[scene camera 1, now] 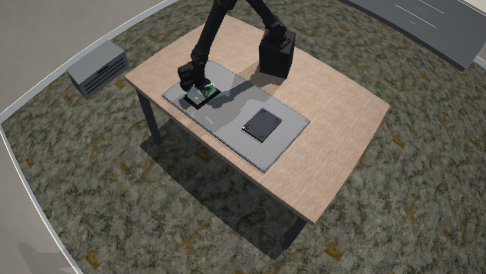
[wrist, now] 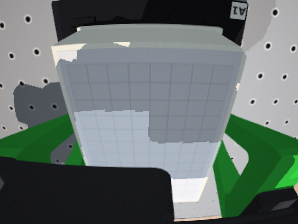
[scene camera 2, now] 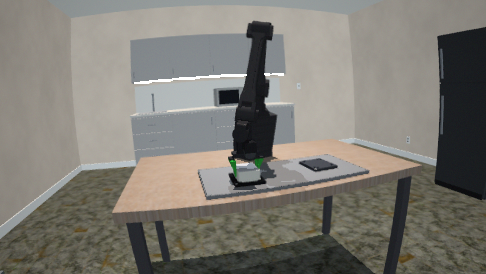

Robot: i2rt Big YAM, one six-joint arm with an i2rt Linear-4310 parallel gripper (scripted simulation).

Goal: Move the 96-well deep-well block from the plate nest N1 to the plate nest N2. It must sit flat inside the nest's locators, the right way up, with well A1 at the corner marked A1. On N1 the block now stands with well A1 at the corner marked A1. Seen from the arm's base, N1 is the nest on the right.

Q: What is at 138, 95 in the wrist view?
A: A deep-well block.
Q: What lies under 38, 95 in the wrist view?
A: A grey perforated mat.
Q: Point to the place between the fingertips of my gripper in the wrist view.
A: At 149, 111
